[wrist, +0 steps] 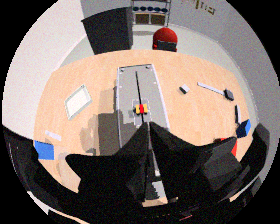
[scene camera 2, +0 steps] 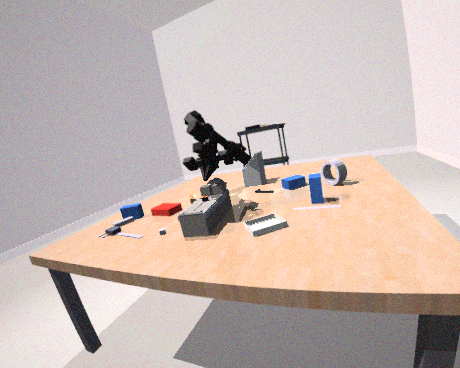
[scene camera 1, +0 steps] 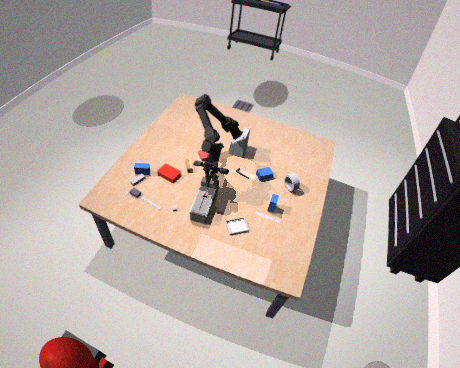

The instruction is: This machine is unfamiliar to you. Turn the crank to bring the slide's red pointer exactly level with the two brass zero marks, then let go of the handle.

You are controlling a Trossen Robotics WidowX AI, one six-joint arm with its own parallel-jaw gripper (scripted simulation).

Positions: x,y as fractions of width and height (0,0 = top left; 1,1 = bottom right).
Labels:
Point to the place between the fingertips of my gripper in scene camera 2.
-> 0.45,0.49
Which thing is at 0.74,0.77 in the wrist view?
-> My gripper.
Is my gripper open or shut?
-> Shut.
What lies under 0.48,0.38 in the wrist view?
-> A grey slide machine.

